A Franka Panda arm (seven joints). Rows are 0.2 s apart.
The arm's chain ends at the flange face. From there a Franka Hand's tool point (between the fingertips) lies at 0.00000 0.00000 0.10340 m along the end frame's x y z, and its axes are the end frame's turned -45 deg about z.
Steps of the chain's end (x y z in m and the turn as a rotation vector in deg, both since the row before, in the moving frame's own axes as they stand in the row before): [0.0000, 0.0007, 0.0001, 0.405, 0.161, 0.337]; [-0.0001, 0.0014, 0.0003, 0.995, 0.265, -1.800]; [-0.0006, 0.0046, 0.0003, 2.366, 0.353, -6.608]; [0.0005, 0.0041, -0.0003, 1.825, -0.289, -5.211]
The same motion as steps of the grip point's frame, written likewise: [0.0002, 0.0002, 0.0001, 0.173, 0.400, 0.337]; [0.0005, 0.0000, 0.0003, 0.516, 0.891, -1.800]; [-0.0004, 0.0001, 0.0002, 1.423, 1.923, -6.608]; [-0.0007, 0.0005, -0.0004, 1.495, 1.086, -5.211]
